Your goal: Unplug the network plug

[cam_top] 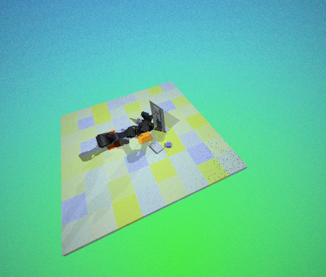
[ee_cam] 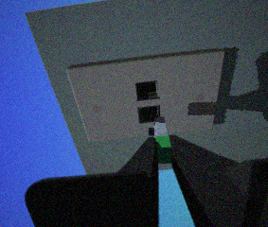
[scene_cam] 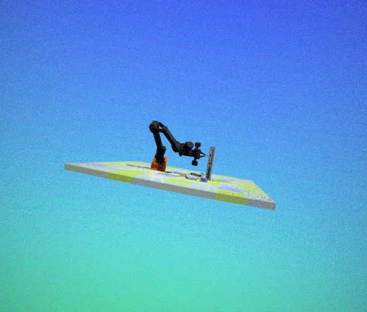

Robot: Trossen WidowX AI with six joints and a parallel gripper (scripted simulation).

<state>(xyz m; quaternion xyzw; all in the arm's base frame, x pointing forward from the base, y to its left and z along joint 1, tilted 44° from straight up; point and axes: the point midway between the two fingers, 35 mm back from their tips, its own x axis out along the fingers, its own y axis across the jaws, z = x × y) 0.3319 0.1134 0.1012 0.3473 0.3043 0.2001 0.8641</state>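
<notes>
Right now my gripper tip is 11 cm past the orange marked square, 4 cm to the left of it and 19 cm above it. From my gripper tip the other things lie so: small purple cube: 7 cm ahead, 20 cm to the right, 18 cm below; then network plug: right at my gripper tip; then grey upright panel: 5 cm ahead, 2 cm to the left, 7 cm below.
</notes>
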